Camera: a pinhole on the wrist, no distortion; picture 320 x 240 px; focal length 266.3 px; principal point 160.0 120.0 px. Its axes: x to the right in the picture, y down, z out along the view. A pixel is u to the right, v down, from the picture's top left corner.
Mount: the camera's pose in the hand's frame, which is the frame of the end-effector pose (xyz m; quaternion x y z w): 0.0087 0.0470 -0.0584 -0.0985 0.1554 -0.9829 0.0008
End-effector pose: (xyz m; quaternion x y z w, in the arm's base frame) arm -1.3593 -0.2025 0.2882 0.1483 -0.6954 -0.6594 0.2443
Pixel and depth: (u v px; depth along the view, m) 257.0 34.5 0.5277
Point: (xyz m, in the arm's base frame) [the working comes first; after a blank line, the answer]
In the camera's frame: 0.1922 -0.1694 0.5277

-1.5736 0.2807 0.3124
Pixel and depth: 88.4 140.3 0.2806
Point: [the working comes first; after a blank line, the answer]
In the camera's frame: -0.0754 0.0214 0.2806

-1.5775 -0.1257 0.2498
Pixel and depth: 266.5 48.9 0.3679
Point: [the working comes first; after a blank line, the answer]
In the camera's frame: 0.1471 -0.0982 0.3679

-1.4889 0.1217 0.2987
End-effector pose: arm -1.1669 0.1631 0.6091 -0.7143 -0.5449 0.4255 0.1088
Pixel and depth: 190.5 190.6 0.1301
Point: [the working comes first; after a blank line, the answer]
In the camera's frame: 0.0149 0.0345 0.1301

-1.2241 0.1720 0.5823
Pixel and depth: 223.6 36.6 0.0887
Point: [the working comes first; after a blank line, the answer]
In the camera's frame: 0.0212 -0.0278 0.0887

-1.1621 0.1394 0.5553
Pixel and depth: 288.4 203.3 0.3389
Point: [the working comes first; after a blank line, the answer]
In the camera's frame: 0.1634 0.1060 0.3389

-1.4689 0.0687 0.5956
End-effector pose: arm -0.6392 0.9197 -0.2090 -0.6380 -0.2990 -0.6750 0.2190
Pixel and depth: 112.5 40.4 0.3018
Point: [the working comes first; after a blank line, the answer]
In the camera's frame: -0.0538 -0.0902 0.3018

-0.4461 1.0635 -0.0803
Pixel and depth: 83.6 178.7 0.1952
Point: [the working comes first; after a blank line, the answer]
In the camera's frame: -0.0560 0.0430 0.1952

-0.6105 1.0339 -0.1153
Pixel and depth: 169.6 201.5 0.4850
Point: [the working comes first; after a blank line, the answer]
In the camera's frame: 0.0175 0.1484 0.4850

-0.5541 1.3432 -0.1560
